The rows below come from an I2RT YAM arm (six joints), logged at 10 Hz.
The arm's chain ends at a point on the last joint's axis. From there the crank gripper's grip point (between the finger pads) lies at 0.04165 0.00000 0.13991 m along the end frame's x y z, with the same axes.
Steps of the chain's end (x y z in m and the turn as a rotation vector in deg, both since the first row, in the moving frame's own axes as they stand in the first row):
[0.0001 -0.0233 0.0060 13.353 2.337 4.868]
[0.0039 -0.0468 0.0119 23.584 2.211 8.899]
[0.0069 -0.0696 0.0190 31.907 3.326 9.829]
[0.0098 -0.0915 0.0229 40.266 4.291 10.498]
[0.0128 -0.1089 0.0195 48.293 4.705 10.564]
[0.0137 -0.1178 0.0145 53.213 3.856 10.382]
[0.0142 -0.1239 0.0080 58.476 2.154 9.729]
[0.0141 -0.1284 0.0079 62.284 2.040 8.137]
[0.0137 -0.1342 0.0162 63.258 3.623 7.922]
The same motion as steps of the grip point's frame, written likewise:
[0.0069 -0.0516 0.0008 13.353 2.337 4.868]
[0.0130 -0.0955 -0.0001 23.584 2.211 8.899]
[0.0204 -0.1351 -0.0027 31.907 3.326 9.829]
[0.0272 -0.1724 -0.0108 40.266 4.291 10.498]
[0.0323 -0.2035 -0.0276 48.293 4.705 10.564]
[0.0320 -0.2206 -0.0409 53.213 3.856 10.382]
[0.0291 -0.2355 -0.0567 58.476 2.154 9.729]
[0.0275 -0.2459 -0.0652 62.284 2.040 8.137]
[0.0300 -0.2521 -0.0601 63.258 3.623 7.922]

